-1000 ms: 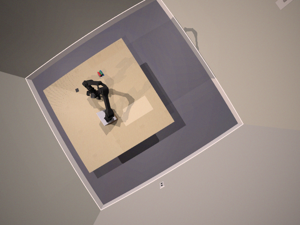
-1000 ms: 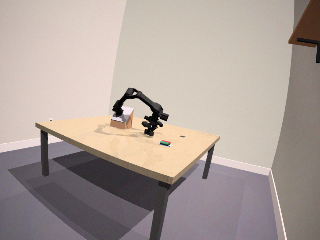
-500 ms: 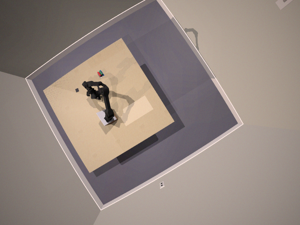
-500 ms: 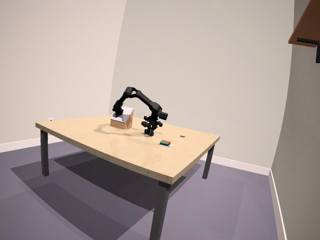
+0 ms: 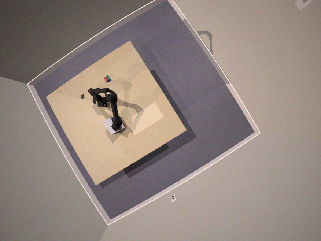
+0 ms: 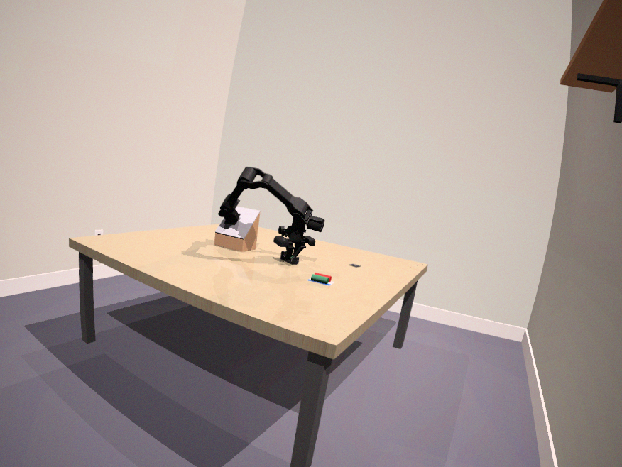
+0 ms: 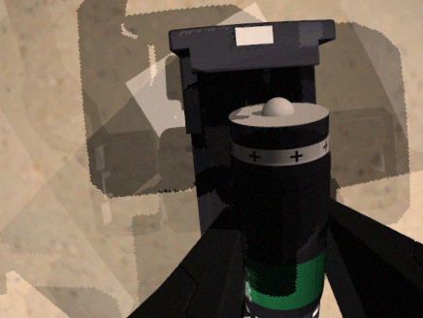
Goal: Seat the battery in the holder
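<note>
Right now my gripper tip is 1 cm below the battery.
</note>
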